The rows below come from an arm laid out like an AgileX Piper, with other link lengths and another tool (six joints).
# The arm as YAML. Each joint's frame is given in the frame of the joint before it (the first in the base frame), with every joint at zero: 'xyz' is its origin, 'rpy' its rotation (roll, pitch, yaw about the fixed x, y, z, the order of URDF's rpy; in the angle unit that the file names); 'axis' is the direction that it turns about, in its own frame. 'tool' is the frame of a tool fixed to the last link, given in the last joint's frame.
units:
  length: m
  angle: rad
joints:
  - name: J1
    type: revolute
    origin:
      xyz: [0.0, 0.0, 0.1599]
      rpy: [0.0, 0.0, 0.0]
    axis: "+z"
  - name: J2
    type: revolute
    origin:
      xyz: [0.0, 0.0, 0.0]
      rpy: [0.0, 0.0, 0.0]
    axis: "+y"
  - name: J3
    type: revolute
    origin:
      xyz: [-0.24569, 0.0, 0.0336]
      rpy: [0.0, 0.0, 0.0]
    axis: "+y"
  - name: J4
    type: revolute
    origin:
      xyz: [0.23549, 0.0, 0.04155]
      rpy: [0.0, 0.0, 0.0]
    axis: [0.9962, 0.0, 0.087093]
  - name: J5
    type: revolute
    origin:
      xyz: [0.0, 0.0, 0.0]
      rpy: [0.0, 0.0, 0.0]
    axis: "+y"
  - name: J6
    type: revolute
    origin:
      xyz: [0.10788, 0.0, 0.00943]
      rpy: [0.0, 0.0, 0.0]
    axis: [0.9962, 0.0, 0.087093]
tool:
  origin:
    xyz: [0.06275, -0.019, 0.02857]
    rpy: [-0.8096, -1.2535, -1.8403]
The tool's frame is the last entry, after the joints.
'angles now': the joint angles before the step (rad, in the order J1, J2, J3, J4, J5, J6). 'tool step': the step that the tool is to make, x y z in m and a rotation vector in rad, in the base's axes. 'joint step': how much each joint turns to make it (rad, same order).
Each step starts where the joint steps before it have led.
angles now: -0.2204 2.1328 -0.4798 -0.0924 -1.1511 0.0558
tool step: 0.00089 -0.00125 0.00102 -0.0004 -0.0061 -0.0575
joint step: 0.0471 0.0008 -0.0069 0.1046 0.0000 0.0000
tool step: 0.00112 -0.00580 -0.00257 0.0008 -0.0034 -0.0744
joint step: 0.0364 0.0193 -0.0216 0.1108 -0.0009 0.0000
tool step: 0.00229 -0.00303 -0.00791 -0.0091 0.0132 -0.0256
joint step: 0.0106 0.0373 -0.0269 0.0410 -0.0001 -0.0122
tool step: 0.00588 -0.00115 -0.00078 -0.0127 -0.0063 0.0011
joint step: 0.0000 0.0167 -0.0274 0.0042 0.0009 -0.0133
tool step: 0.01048 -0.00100 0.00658 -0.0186 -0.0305 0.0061
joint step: -0.0001 0.0025 -0.0376 -0.0001 0.0000 -0.0160
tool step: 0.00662 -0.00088 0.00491 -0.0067 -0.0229 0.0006
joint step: 0.0001 0.0000 -0.0241 0.0009 0.0000 -0.0041
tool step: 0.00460 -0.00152 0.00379 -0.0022 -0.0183 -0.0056
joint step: 0.0000 0.0000 -0.0185 0.0057 0.0000 -0.0004
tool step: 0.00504 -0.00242 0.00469 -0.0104 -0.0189 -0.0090
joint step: -0.0001 0.0000 -0.0216 0.0121 0.0000 -0.0098
